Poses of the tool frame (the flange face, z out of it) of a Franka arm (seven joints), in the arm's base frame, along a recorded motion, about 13 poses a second.
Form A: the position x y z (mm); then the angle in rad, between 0 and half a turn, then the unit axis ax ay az.
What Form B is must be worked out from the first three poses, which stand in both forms.
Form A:
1: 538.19 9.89 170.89 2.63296 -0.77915 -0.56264 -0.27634
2: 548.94 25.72 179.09 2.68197 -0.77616 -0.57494 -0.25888
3: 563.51 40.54 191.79 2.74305 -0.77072 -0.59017 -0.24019
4: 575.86 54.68 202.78 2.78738 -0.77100 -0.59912 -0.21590
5: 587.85 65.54 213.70 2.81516 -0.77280 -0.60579 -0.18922
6: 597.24 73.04 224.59 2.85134 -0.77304 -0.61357 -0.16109
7: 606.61 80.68 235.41 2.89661 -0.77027 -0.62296 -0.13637
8: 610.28 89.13 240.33 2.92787 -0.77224 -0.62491 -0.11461
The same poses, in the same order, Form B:
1: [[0.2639 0.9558 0.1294 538.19], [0.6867 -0.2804 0.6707 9.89], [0.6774 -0.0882 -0.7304 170.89], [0 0 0 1]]
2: [[0.2461 0.9610 0.1260 548.94], [0.7313 -0.2694 0.6265 25.72], [0.6361 -0.0621 -0.7691 179.09], [0 0 0 1]]
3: [[0.2198 0.9673 0.1267 563.51], [0.7809 -0.2523 0.5715 40.54], [0.5848 -0.0267 -0.8108 191.79], [0 0 0 1]]
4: [[0.2141 0.9701 0.1148 575.86], [0.8203 -0.2423 0.5181 54.68], [0.5304 -0.0168 -0.8476 202.78], [0 0 0 1]]
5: [[0.2157 0.9723 0.0905 587.85], [0.8509 -0.2326 0.4710 65.54], [0.4790 -0.0246 -0.8775 213.70], [0 0 0 1]]
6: [[0.2120 0.9749 0.0682 597.24], [0.8827 -0.2210 0.4148 73.04], [0.4194 -0.0277 -0.9074 224.59], [0 0 0 1]]
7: [[0.1988 0.9785 0.0559 606.61], [0.9123 -0.2056 0.3542 80.68], [0.3580 -0.0195 -0.9335 235.41], [0 0 0 1]]
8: [[0.2019 0.9785 0.0425 610.28], [0.9299 -0.2051 0.3054 89.13], [0.3075 -0.0222 -0.9513 240.33], [0 0 0 1]]
